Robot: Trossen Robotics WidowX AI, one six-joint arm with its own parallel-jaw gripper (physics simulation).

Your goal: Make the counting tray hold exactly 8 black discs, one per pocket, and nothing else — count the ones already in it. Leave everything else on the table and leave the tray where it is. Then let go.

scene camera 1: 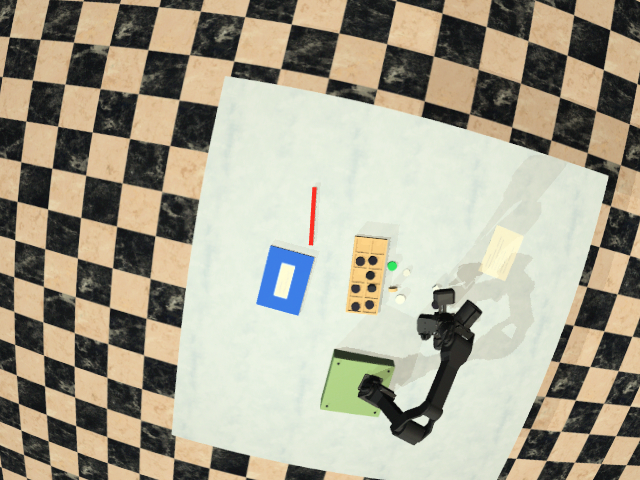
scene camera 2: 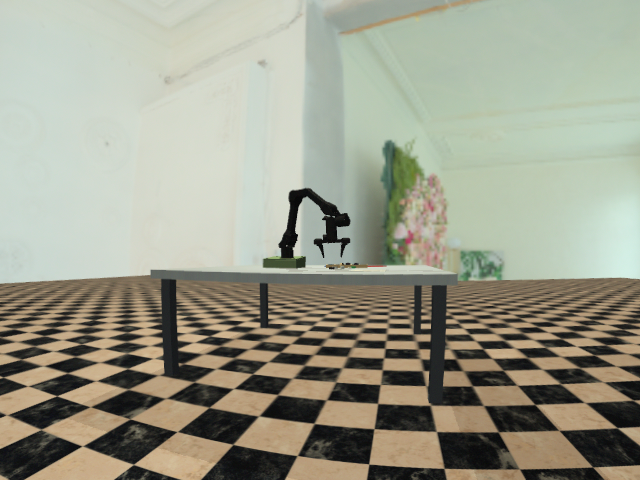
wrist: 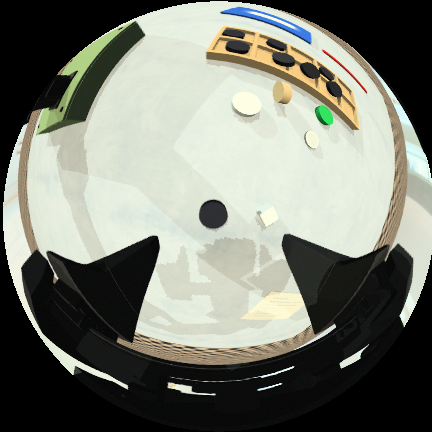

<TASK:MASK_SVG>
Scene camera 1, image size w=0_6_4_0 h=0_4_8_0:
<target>my gripper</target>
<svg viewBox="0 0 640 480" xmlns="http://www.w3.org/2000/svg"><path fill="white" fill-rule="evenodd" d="M452 288L434 290L433 303L438 306L438 312L434 312L434 315L420 314L417 319L418 335L421 336L423 341L427 341L433 336L433 347L438 351L440 349L437 346L442 341L439 334L441 325L447 321L454 322L455 320L453 318L455 313L447 312L447 305L455 303L455 291Z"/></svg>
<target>tan counting tray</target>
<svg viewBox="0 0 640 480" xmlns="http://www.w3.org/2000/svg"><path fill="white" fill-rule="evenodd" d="M355 236L346 312L377 315L388 240ZM353 302L358 302L360 304L360 309L356 312L351 309L351 304ZM367 300L372 300L374 302L373 309L369 310L365 307L365 302ZM369 284L376 285L377 290L374 293L367 291L367 286ZM353 284L358 284L360 286L359 293L355 294L351 291L351 286ZM368 271L373 271L375 273L375 278L373 280L368 280L366 278L366 273ZM370 256L377 257L378 262L376 265L370 265L368 263L368 258ZM357 257L361 256L365 259L365 264L363 266L358 266L356 264Z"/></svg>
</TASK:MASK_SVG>
